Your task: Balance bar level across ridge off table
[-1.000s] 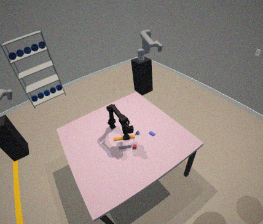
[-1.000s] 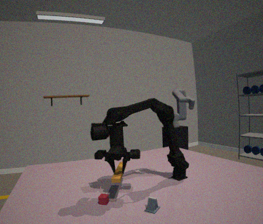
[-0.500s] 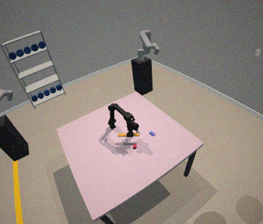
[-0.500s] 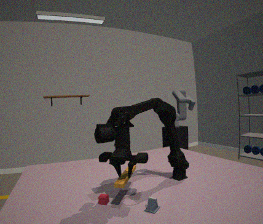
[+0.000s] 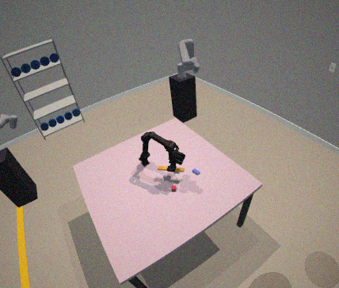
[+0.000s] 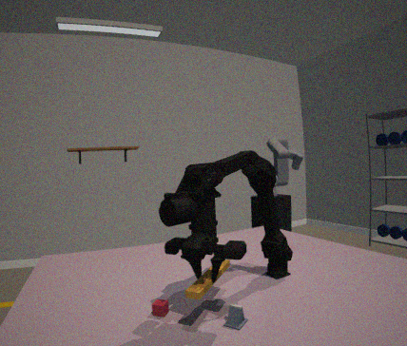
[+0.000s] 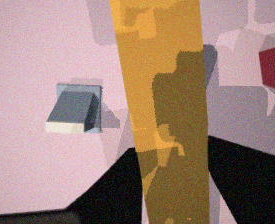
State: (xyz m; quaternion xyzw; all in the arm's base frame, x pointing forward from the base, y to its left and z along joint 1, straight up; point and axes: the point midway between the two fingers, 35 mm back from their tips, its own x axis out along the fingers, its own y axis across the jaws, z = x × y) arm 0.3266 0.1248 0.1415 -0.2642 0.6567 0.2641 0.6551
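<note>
My gripper tip is 18 cm to the right of the blue block, 10 cm above it and 6 cm short of it. The rest, counted from my gripper tip: red cube: 10 cm ahead, 9 cm below, 8 cm to the right; yellow bar: 2 cm to the right, 2 cm behind.
</note>
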